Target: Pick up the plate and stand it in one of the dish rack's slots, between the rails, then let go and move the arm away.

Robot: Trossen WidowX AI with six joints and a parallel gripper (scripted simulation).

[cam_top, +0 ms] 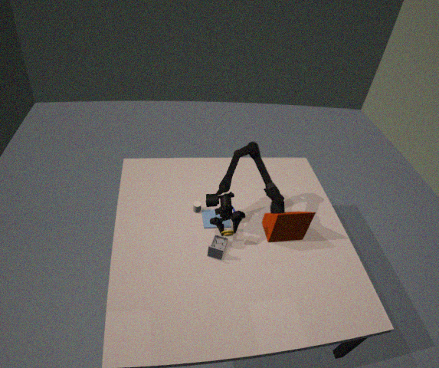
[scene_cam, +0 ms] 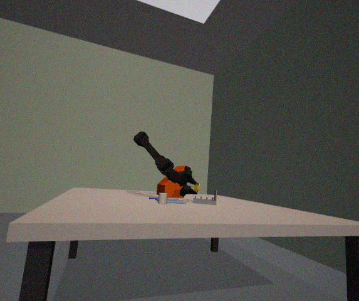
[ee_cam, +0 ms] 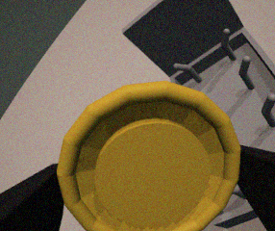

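The grey dish rack is 5 cm ahead of my gripper tip, 3 cm to the left of it and 5 cm below it. Also, from my gripper tip: light blue mat 4 cm ahead, 17 cm to the right, 7 cm below; yellow plate 1 cm to the right; small white cup 14 cm ahead, 24 cm to the right, 5 cm below.
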